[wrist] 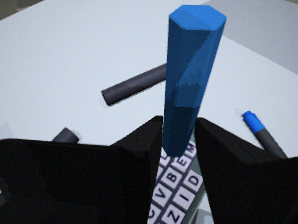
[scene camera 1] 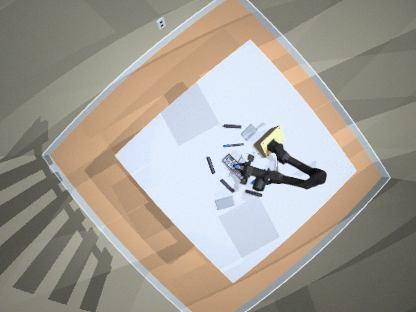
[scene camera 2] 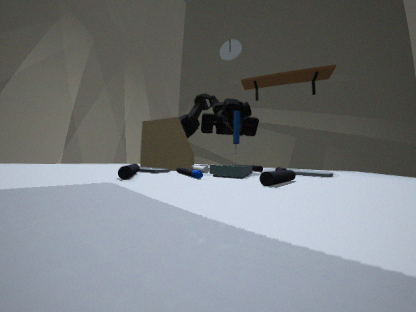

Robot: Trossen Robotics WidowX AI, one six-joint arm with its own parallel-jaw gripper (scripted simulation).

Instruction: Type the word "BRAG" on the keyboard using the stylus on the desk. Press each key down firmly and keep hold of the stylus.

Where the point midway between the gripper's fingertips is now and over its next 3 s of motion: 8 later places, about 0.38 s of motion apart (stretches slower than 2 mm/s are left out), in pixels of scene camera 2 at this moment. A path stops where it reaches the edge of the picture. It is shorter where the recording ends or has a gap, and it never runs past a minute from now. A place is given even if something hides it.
My gripper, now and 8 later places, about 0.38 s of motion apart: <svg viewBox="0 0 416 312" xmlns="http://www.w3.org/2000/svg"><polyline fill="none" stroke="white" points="236,133 235,142 235,145 235,147 235,149 234,146 235,137 237,139 245,140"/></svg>
